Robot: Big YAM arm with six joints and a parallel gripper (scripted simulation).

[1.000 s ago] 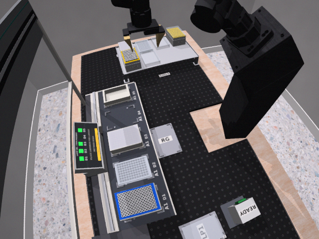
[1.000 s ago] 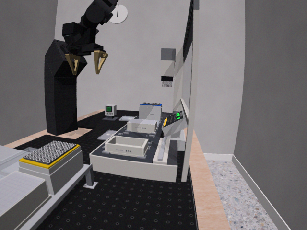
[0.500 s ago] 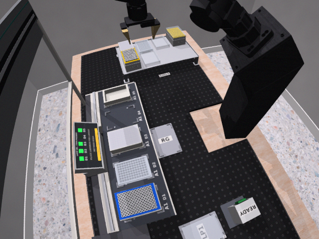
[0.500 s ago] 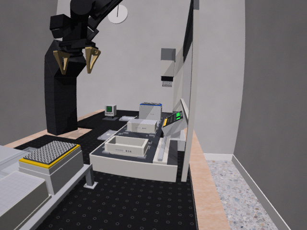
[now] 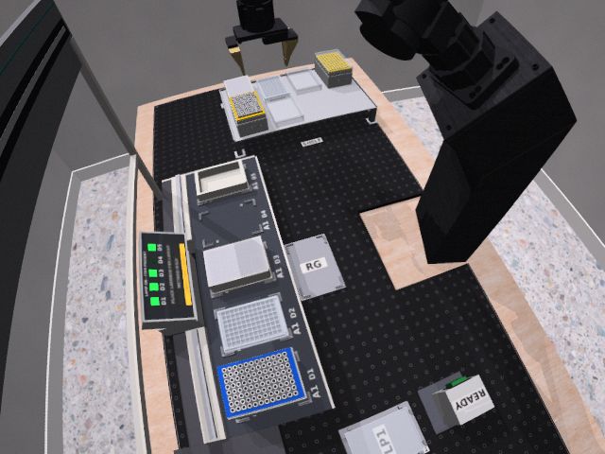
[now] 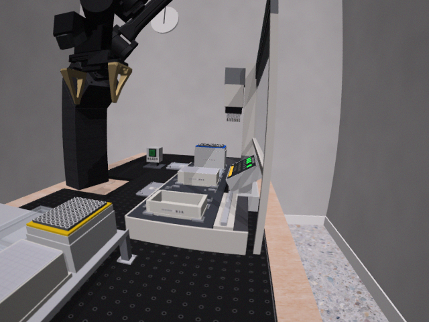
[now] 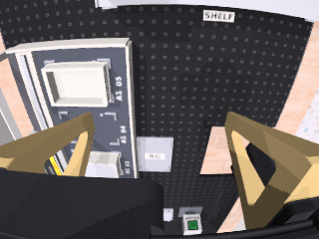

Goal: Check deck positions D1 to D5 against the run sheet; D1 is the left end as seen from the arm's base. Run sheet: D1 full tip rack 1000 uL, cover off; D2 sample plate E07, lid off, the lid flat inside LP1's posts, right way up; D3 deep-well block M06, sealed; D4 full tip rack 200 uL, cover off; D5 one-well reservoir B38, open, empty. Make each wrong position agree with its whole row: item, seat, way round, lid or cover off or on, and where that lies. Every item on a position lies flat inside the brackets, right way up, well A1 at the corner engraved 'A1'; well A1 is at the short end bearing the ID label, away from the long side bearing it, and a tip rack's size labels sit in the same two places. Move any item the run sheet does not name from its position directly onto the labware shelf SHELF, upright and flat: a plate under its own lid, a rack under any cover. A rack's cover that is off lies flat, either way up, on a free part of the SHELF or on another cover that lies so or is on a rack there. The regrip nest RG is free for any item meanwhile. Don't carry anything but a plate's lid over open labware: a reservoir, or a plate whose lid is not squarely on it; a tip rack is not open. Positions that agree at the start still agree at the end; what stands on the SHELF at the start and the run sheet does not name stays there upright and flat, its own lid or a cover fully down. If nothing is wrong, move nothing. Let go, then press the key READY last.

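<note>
Right now the yellow-rimmed tip rack is 3 cm ahead of my hand, 13 cm to the right of it and 20 cm below it. From my hand the other things lie so: one-well reservoir: 17 cm ahead, 6 cm to the left, 24 cm below; regrip nest: 4 cm ahead, 34 cm to the left, 30 cm below; shelf: 14 cm behind, 20 cm to the right, 25 cm below.
</note>
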